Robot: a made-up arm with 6 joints.
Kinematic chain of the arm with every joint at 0, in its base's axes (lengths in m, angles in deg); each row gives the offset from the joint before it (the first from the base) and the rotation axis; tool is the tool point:
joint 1: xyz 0 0 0.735 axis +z
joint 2: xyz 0.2 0 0 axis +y
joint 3: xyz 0 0 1.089 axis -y
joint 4: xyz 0 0 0.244 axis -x
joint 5: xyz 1.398 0 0 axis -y
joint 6: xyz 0.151 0 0 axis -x
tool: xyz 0 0 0
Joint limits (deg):
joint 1: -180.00..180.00
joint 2: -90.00..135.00
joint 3: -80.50..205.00
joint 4: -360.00..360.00
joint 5: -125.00..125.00
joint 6: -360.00..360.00
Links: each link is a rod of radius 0.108 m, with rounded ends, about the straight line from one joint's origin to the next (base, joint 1, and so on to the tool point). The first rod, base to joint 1, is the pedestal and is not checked.
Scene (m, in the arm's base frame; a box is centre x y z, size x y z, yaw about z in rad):
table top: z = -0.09
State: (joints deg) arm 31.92 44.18 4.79 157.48 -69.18 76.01
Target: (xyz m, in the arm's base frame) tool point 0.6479 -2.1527 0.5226
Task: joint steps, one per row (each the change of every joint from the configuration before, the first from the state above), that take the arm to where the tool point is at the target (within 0.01 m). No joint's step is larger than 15 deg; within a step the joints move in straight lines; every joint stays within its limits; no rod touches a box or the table.
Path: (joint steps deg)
1: -14.78 1.00 -0.66 -0.85 -0.10 0.00
2: -14.78 1.00 -0.66 -0.84 -0.10 0.00
3: -14.78 1.00 -0.67 -0.85 -0.10 0.00
4: -14.77 1.00 -0.66 -0.84 -0.11 0.00
5: -14.78 1.00 -0.66 -0.85 -0.10 0.00
6: -14.78 0.99 -0.66 -0.84 -0.10 0.00
7: -14.78 1.00 -0.67 -0.85 -0.10 0.00

